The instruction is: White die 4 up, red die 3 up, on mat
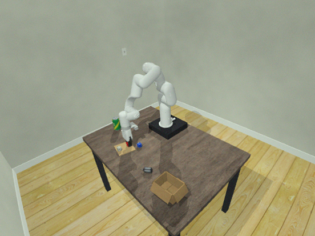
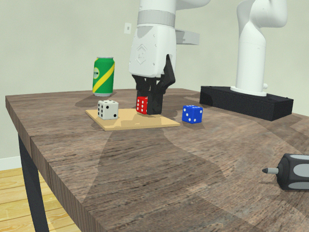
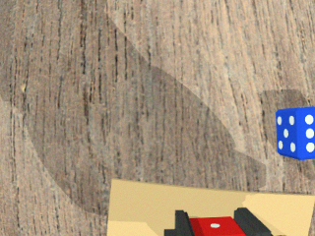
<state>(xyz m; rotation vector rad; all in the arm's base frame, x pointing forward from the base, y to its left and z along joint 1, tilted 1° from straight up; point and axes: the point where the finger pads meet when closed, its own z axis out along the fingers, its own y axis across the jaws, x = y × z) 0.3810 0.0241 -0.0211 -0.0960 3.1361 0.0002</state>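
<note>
My gripper is now 1 cm short of the red die and 1 cm above it. From my hand the other things lie so: blue die: 7 cm behind, 6 cm to the left, 1 cm below; white die: 9 cm ahead, 1 cm to the left, 1 cm below; tan mat: 4 cm ahead, 3 cm below.
</note>
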